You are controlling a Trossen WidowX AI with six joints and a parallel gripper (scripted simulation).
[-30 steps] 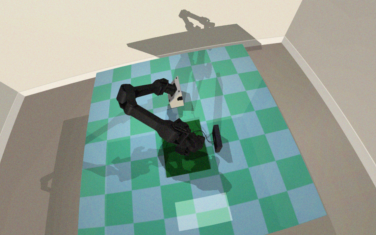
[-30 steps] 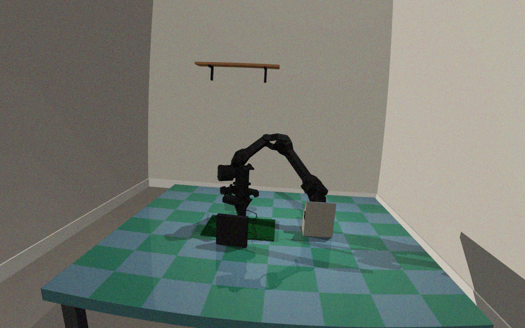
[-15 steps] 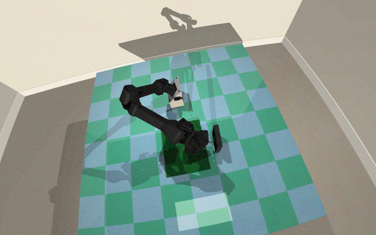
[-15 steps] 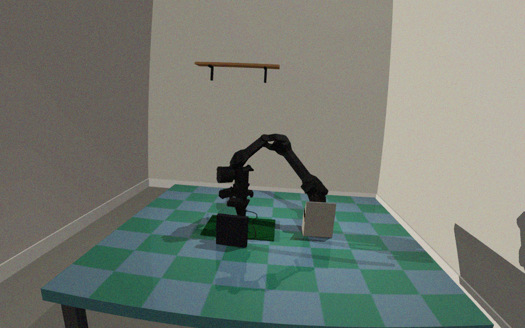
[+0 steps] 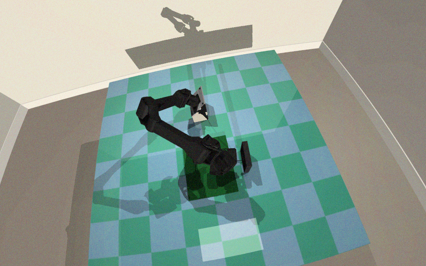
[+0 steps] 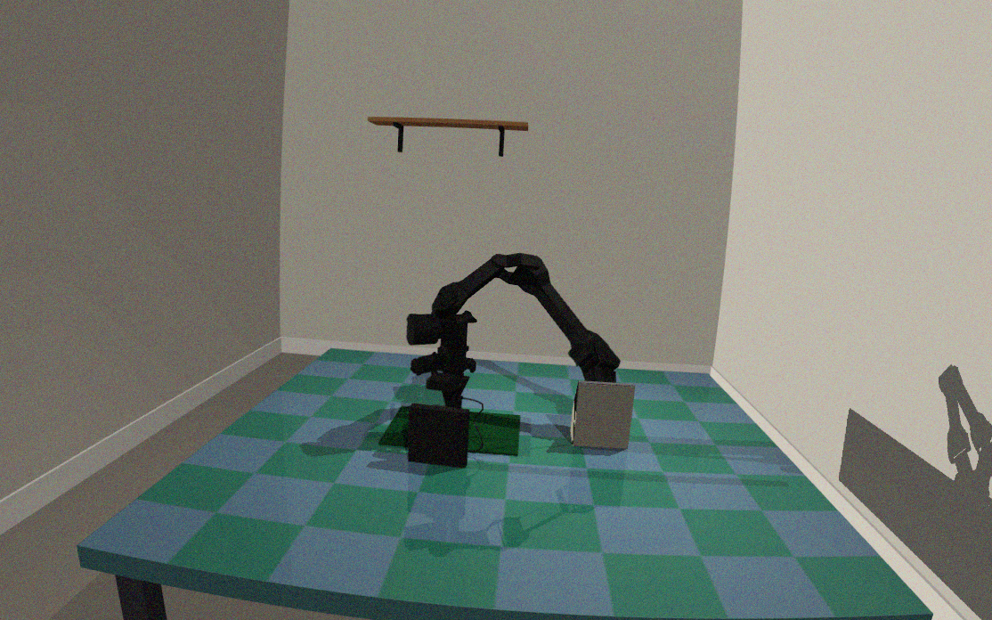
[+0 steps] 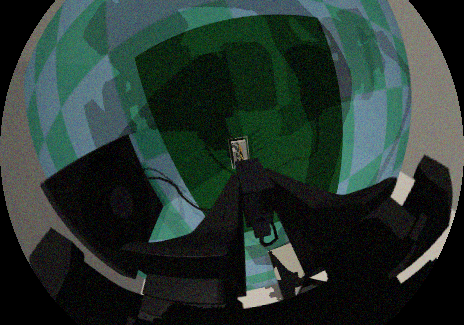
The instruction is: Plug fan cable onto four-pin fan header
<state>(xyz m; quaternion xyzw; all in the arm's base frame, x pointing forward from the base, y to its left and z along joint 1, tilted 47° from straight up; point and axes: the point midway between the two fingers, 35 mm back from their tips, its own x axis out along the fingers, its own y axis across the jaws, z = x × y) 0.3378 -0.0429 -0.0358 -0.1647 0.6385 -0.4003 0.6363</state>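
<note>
Now: gripper tip 8 cm above the dark green board, 4 cm to the left of it and 1 cm past it. The rest, counted from my gripper tip: black fan: 13 cm to the left, 2 cm ahead, 1 cm below; black plug: 1 cm behind, 1 cm above.
</note>
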